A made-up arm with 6 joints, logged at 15 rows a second.
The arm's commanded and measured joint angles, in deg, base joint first. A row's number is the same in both.
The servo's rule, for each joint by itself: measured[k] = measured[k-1] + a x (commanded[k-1-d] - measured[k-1]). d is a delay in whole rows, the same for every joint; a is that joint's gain. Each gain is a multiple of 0.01, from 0.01 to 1. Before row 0 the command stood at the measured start. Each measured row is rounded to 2 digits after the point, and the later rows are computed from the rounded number. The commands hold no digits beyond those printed.
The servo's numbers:
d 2
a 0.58 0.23 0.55 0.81 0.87 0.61
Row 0, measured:
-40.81, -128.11, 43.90, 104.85, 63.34, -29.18
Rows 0 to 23, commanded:
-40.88, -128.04, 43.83, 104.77, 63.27, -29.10
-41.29, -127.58, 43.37, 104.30, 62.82, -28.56
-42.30, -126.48, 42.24, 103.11, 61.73, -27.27
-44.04, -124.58, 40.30, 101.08, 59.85, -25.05
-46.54, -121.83, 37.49, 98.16, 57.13, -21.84
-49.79, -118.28, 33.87, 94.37, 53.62, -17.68
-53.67, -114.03, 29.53, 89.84, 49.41, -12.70
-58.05, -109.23, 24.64, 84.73, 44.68, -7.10
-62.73, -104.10, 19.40, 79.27, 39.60, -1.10
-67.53, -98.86, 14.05, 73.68, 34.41, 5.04
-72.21, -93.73, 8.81, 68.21, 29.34, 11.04
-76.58, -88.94, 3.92, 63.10, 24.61, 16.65
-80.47, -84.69, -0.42, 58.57, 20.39, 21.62
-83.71, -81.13, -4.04, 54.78, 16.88, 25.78
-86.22, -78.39, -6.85, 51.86, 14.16, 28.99
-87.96, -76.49, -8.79, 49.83, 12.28, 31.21
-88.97, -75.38, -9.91, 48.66, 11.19, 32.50
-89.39, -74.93, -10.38, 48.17, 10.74, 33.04
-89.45, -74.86, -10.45, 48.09, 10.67, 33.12
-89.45, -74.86, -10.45, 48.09, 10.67, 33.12
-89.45, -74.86, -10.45, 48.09, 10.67, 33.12
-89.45, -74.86, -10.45, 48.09, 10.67, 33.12
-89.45, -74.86, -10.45, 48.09, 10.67, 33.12
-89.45, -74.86, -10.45, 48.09, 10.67, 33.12
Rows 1 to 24, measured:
-40.81, -128.11, 43.90, 104.85, 63.34, -29.18
-40.81, -128.11, 43.90, 104.85, 63.34, -29.18
-40.85, -128.09, 43.86, 104.79, 63.28, -29.13
-41.11, -127.97, 43.59, 104.39, 62.88, -28.78
-41.80, -127.63, 42.85, 103.35, 61.88, -27.86
-43.10, -126.93, 41.45, 101.51, 60.11, -26.15
-45.10, -125.76, 39.27, 98.80, 57.52, -23.52
-47.82, -124.04, 36.30, 95.21, 54.13, -19.96
-51.21, -121.74, 32.58, 90.86, 50.02, -15.53
-55.18, -118.86, 28.21, 85.89, 45.37, -10.39
-59.56, -115.47, 23.36, 80.53, 40.35, -4.72
-64.18, -111.65, 18.24, 74.98, 35.18, 1.23
-68.84, -107.53, 13.05, 69.50, 30.10, 7.21
-73.33, -103.25, 8.03, 64.32, 25.32, 12.97
-77.47, -98.98, 3.38, 59.66, 21.03, 18.25
-81.09, -94.87, -0.70, 55.71, 17.42, 22.84
-84.07, -91.08, -4.08, 52.59, 14.58, 26.59
-86.33, -87.72, -6.67, 50.35, 12.58, 29.41
-87.86, -84.88, -8.45, 48.98, 11.37, 31.29
-88.75, -82.59, -9.51, 48.32, 10.82, 32.36
-89.16, -80.81, -10.03, 48.13, 10.69, 32.82
-89.33, -79.44, -10.26, 48.10, 10.67, 33.00
-89.40, -78.39, -10.36, 48.09, 10.67, 33.07
-89.43, -77.58, -10.41, 48.09, 10.67, 33.10

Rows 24 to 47, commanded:
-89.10, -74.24, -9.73, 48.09, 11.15, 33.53
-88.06, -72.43, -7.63, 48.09, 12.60, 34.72
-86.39, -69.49, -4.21, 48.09, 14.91, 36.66
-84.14, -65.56, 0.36, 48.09, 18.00, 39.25
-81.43, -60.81, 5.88, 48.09, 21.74, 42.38
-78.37, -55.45, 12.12, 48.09, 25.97, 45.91
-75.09, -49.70, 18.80, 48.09, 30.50, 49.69
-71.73, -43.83, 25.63, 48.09, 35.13, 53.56
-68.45, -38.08, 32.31, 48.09, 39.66, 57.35
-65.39, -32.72, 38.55, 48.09, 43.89, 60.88
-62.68, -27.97, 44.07, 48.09, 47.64, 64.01
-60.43, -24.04, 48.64, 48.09, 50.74, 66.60
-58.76, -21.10, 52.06, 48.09, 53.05, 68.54
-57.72, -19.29, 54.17, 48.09, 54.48, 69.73
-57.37, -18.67, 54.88, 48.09, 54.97, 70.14
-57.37, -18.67, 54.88, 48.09, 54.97, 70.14
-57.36, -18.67, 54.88, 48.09, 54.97, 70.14
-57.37, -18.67, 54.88, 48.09, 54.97, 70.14
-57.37, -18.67, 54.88, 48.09, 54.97, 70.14
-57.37, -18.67, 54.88, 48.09, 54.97, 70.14
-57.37, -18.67, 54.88, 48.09, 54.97, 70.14
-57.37, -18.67, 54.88, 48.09, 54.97, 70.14
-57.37, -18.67, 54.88, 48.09, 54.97, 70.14
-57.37, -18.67, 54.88, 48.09, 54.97, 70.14
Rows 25 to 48, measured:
-89.44, -76.95, -10.43, 48.09, 10.67, 33.11
-89.45, -76.47, -10.44, 48.09, 10.67, 33.12
-89.25, -75.96, -10.05, 48.09, 11.09, 33.37
-88.56, -75.15, -8.72, 48.09, 12.40, 34.19
-87.30, -73.85, -6.24, 48.09, 14.58, 35.70
-85.47, -71.94, -2.61, 48.09, 17.56, 37.87
-83.13, -69.38, 2.06, 48.09, 21.20, 40.62
-80.37, -66.18, 7.59, 48.09, 25.35, 43.85
-77.31, -62.39, 13.76, 48.09, 29.83, 47.41
-74.07, -58.12, 20.29, 48.09, 34.44, 51.16
-70.81, -53.51, 26.90, 48.09, 38.98, 54.94
-67.67, -48.73, 33.31, 48.09, 43.25, 58.56
-64.78, -43.96, 39.23, 48.09, 47.07, 61.88
-62.26, -39.38, 44.41, 48.09, 50.26, 64.76
-60.23, -35.18, 48.62, 48.09, 52.69, 67.07
-58.77, -31.53, 51.67, 48.09, 54.25, 68.69
-57.96, -28.57, 53.44, 48.09, 54.88, 69.57
-57.62, -26.29, 54.23, 48.09, 54.96, 69.92
-57.47, -24.54, 54.59, 48.09, 54.97, 70.05
-57.41, -23.19, 54.75, 48.09, 54.97, 70.10
-57.39, -22.15, 54.82, 48.09, 54.97, 70.12
-57.38, -21.35, 54.85, 48.09, 54.97, 70.13
-57.37, -20.73, 54.87, 48.09, 54.97, 70.14
-57.37, -20.26, 54.88, 48.09, 54.97, 70.14

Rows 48 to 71, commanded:
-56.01, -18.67, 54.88, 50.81, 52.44, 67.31
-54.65, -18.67, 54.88, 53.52, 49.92, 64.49
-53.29, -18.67, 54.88, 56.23, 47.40, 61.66
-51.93, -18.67, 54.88, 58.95, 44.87, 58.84
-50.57, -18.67, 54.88, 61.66, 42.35, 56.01
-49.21, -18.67, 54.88, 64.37, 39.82, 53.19
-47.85, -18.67, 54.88, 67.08, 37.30, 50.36
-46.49, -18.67, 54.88, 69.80, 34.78, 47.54
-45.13, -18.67, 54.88, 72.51, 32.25, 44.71
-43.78, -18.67, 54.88, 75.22, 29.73, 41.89
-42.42, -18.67, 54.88, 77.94, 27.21, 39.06
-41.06, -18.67, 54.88, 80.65, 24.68, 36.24
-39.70, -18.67, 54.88, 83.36, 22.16, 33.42
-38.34, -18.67, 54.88, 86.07, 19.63, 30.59
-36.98, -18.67, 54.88, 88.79, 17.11, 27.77
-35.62, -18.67, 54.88, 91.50, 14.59, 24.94
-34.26, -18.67, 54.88, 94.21, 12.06, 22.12
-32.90, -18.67, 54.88, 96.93, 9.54, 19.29
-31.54, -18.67, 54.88, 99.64, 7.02, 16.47
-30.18, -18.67, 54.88, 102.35, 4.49, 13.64
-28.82, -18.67, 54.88, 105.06, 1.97, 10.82
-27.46, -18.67, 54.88, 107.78, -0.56, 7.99
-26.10, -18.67, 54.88, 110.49, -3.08, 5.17
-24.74, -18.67, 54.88, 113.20, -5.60, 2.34
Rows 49 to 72, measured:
-57.37, -19.89, 54.88, 48.09, 54.97, 70.14
-57.37, -19.61, 54.88, 48.09, 54.97, 70.14
-56.58, -19.39, 54.88, 50.29, 52.77, 68.41
-55.46, -19.22, 54.88, 52.91, 50.29, 66.02
-54.20, -19.09, 54.88, 55.60, 47.78, 63.36
-52.88, -18.99, 54.88, 58.31, 45.25, 60.60
-51.54, -18.92, 54.88, 61.02, 42.73, 57.80
-50.19, -18.86, 54.88, 63.73, 40.20, 54.99
-48.83, -18.82, 54.88, 66.44, 37.68, 52.17
-47.47, -18.79, 54.88, 69.16, 35.16, 49.35
-46.11, -18.76, 54.88, 71.87, 32.63, 46.52
-44.76, -18.74, 54.88, 74.58, 30.11, 43.70
-43.40, -18.72, 54.88, 77.30, 27.59, 40.87
-42.04, -18.71, 54.88, 80.01, 25.06, 38.05
-40.68, -18.70, 54.88, 82.72, 22.54, 35.23
-39.32, -18.69, 54.88, 85.43, 20.01, 32.40
-37.96, -18.69, 54.88, 88.15, 17.49, 29.58
-36.60, -18.69, 54.88, 90.86, 14.97, 26.75
-35.24, -18.69, 54.88, 93.57, 12.44, 23.93
-33.88, -18.69, 54.88, 96.29, 9.92, 21.10
-32.52, -18.69, 54.88, 99.00, 7.40, 18.28
-31.16, -18.69, 54.88, 101.71, 4.87, 15.45
-29.80, -18.69, 54.88, 104.42, 2.35, 12.63
-28.44, -18.69, 54.88, 107.14, -0.18, 9.80

